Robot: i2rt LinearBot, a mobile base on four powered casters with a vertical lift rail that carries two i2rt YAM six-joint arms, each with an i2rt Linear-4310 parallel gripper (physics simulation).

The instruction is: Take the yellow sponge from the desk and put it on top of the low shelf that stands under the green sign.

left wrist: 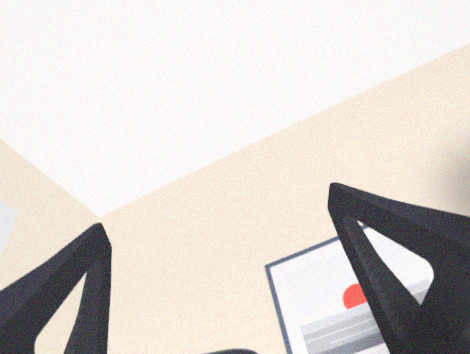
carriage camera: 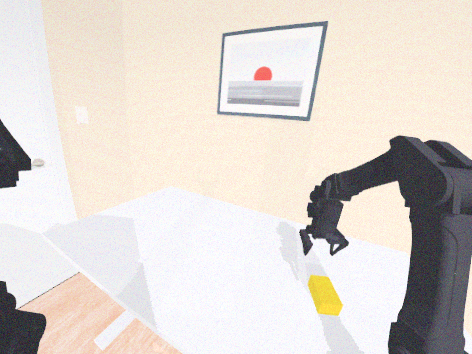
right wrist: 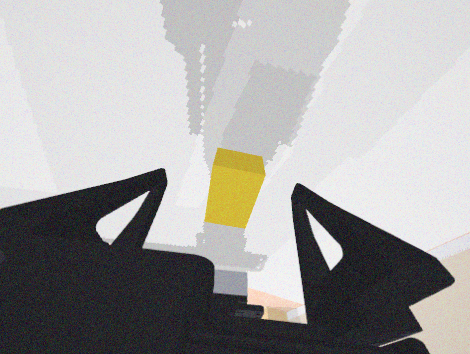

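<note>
The yellow sponge lies flat on the white desk. My right gripper is open and empty. It hangs above the desk, a little beyond the sponge in the carriage view, and in the right wrist view the sponge shows between and below its fingertips, apart from both. My left gripper is open and empty, raised and facing the wall and ceiling. The low shelf and the green sign do not show in these views.
A framed picture with a red sun hangs on the beige wall behind the desk. A white door with a knob stands at the left. A white strip lies on the wooden floor by the desk's left edge.
</note>
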